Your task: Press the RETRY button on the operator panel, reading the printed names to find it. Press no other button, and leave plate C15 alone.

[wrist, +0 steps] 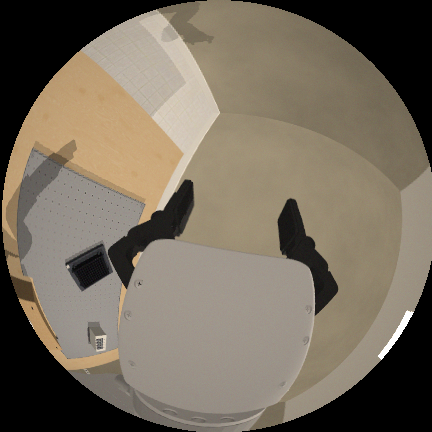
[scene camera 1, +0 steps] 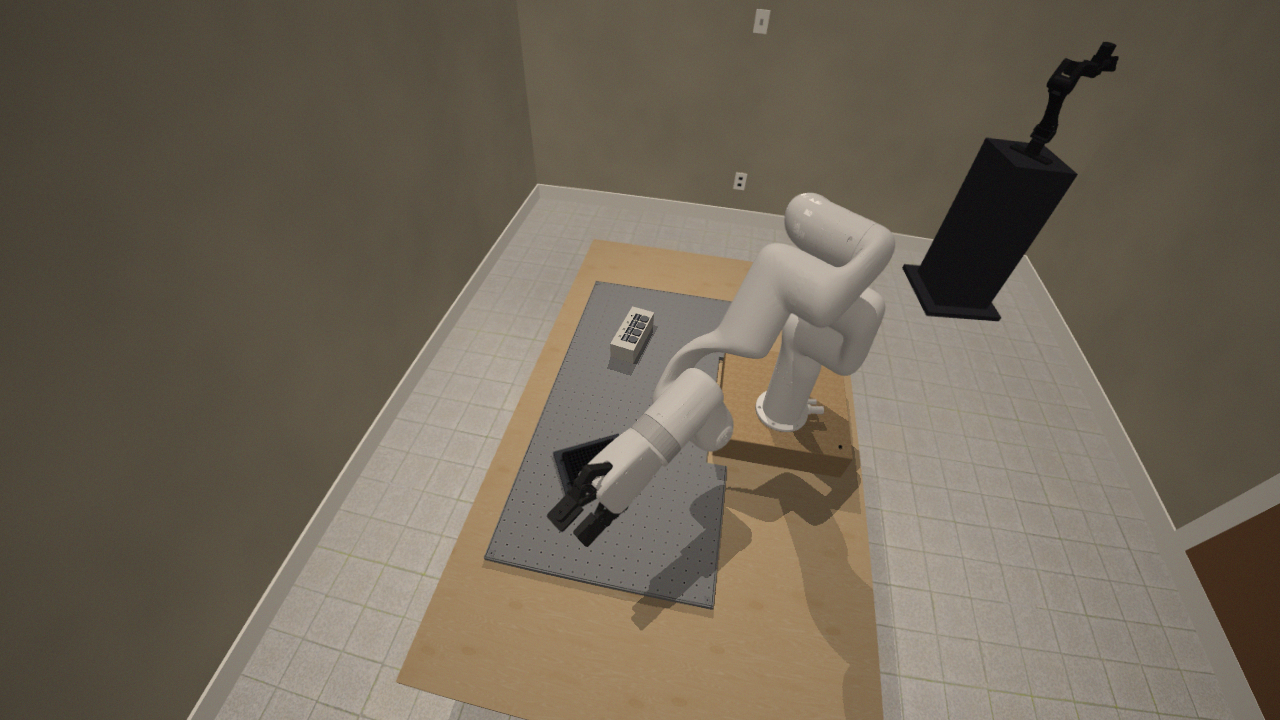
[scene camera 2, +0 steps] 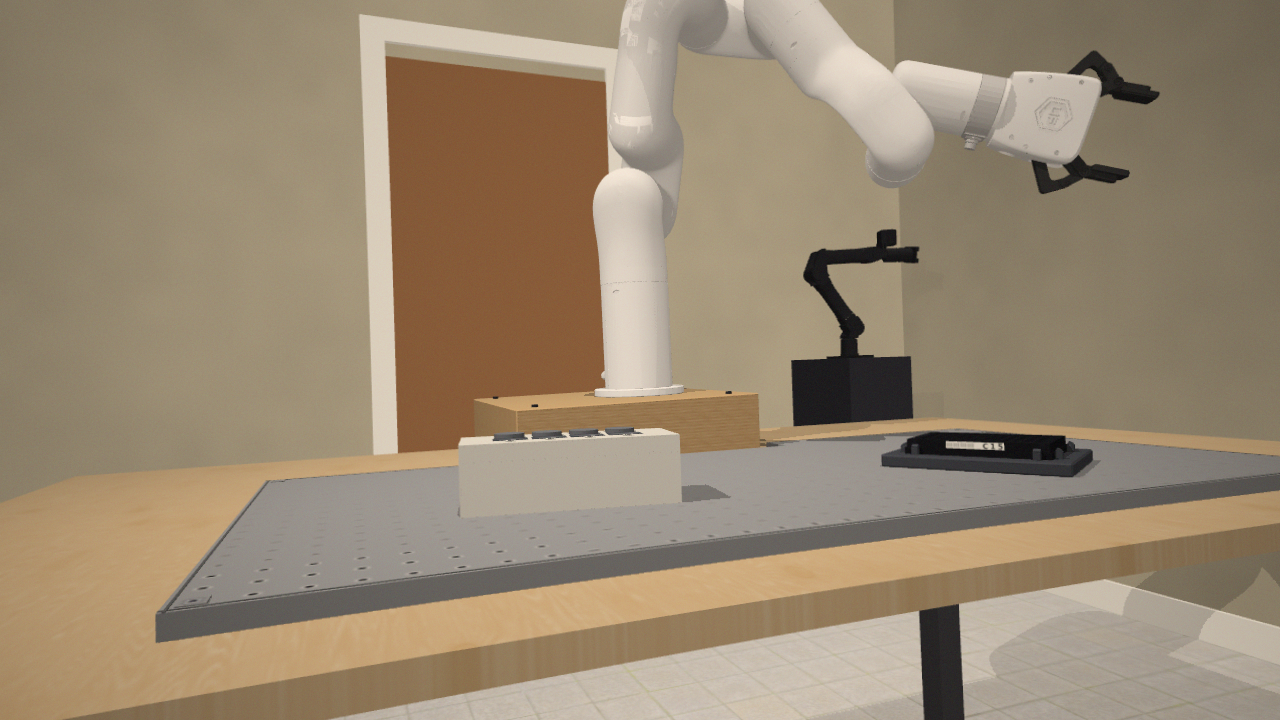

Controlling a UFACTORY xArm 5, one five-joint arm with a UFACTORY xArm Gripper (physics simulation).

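Seen in the pictures: gripper, fingertip midpoint: [wrist: 238, 199] [scene camera 1: 567, 532] [scene camera 2: 1139, 137]; arm's base at its link origin: [scene camera 1: 781, 411] [scene camera 2: 639, 394].
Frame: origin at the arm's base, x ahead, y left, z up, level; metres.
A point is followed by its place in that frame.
The operator panel [scene camera 1: 623, 351] @[x 0.398, y -0.195, z -0.031 m] [scene camera 2: 570, 476] @[x 0.410, y -0.287, z -0.043 m] [wrist: 96, 332] @[x 0.391, y -0.193, z -0.033 m] is a cream box standing on the grey perforated board, with several dark buttons on its top. The printed names are too small to read, so I cannot tell which button is RETRY. Plate C15 [scene camera 1: 581, 454] @[x 0.471, y 0.127, z -0.047 m] [scene camera 2: 1020, 445] @[x 0.494, y 0.120, z -0.044 m] [wrist: 91, 270] @[x 0.443, y 0.145, z -0.048 m] is a black plate with many small wells, lying in a dark holder; its C15 label shows in scene camera 2. My gripper [scene camera 1: 573, 527] @[x 0.427, y 0.457, z 0.292 m] [scene camera 2: 1140, 134] @[x 0.427, y 0.457, z 0.292 m] [wrist: 238, 199] @[x 0.427, y 0.457, z 0.292 m] is open and empty, high above the board on the plate's side, well away from the panel, with its fingers pointing outward.
The grey board [scene camera 1: 554, 394] @[x 0.568, y -0.060, z -0.067 m] [scene camera 2: 805, 532] @[x 0.563, y -0.195, z -0.070 m] [wrist: 55, 200] @[x 0.309, y 0.340, z -0.068 m] lies on the wooden table [scene camera 1: 501, 617] @[x 0.583, y 0.487, z -0.081 m] [scene camera 2: 98, 528] @[x 0.156, y -0.600, z -0.081 m] [wrist: 95, 115] @[x 0.338, y 0.564, z -0.081 m]. My arm's base stands on a wooden block [scene camera 1: 778, 454] @[x 0.013, y 0.106, z -0.027 m] [scene camera 2: 644, 425] @[x 0.139, y -0.071, z -0.032 m]. A second, black arm stands on a black pedestal [scene camera 1: 993, 223] [scene camera 2: 850, 391] beyond the table.
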